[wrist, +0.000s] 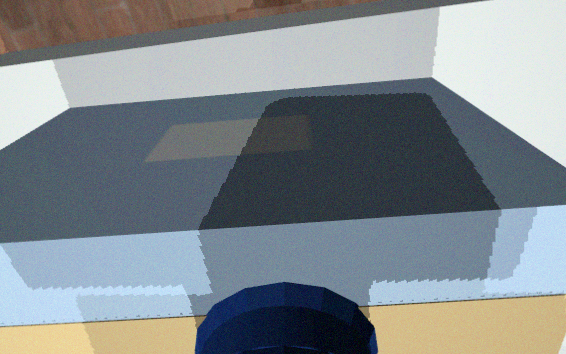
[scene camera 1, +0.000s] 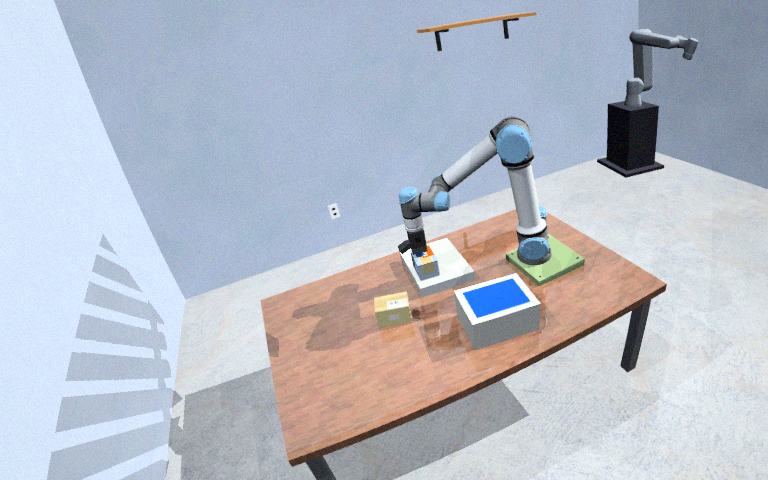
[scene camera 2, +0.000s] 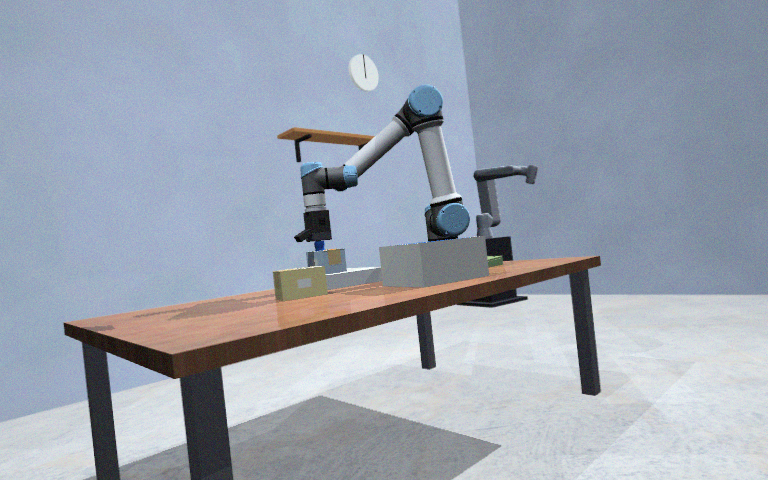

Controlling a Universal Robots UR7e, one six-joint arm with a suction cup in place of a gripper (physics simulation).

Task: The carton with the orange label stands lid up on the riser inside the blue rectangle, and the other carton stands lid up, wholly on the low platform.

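The carton with the orange label (scene camera 1: 427, 265) (scene camera 2: 333, 258) stands on the low white platform (scene camera 1: 457, 269) (scene camera 2: 353, 276). My suction cup (scene camera 1: 419, 253) (scene camera 2: 318, 246) (wrist: 285, 319) sits pressed on its top face, and the arm hides most of the label. In the wrist view the carton's dark side face (wrist: 161, 190) fills the frame. The other carton (scene camera 1: 392, 310) (scene camera 2: 300, 283), tan with a small white label, stands on the table left of the riser (scene camera 1: 503, 325) (scene camera 2: 434, 263). The blue rectangle (scene camera 1: 496, 297) on top of the riser is empty.
The arm's green base plate (scene camera 1: 554, 263) is at the table's (scene camera 1: 374, 387) back right. A second arm on a black pedestal (scene camera 1: 632, 134) stands on the floor far right. A wall shelf (scene camera 1: 474, 21) hangs high behind.
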